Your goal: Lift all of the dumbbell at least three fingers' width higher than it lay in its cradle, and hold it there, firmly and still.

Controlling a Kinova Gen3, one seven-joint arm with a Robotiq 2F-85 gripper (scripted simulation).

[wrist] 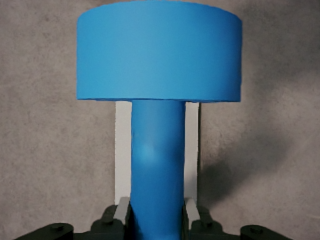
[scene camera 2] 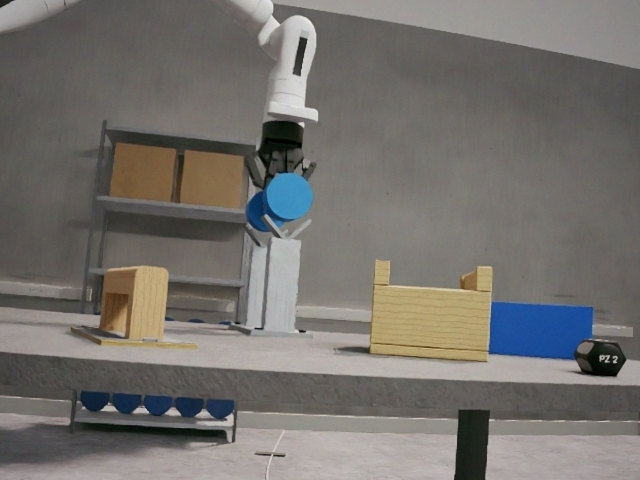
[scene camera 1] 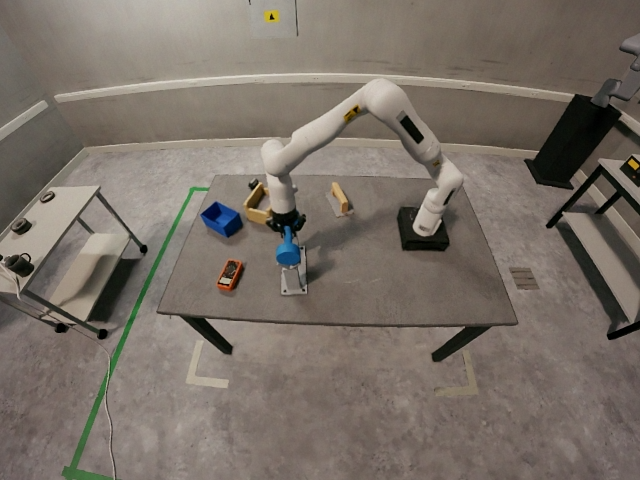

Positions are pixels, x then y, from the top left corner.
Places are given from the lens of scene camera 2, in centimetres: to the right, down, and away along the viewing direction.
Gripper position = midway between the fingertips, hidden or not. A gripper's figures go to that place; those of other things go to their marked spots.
my gripper [scene camera 2: 276, 213]: -8, -5, 107
blue dumbbell [scene camera 2: 287, 197]: -5, -7, 98
wooden crate [scene camera 2: 450, 324]: 15, 10, 68
The marked spots on the blue dumbbell and the wooden crate are 40 cm apart.
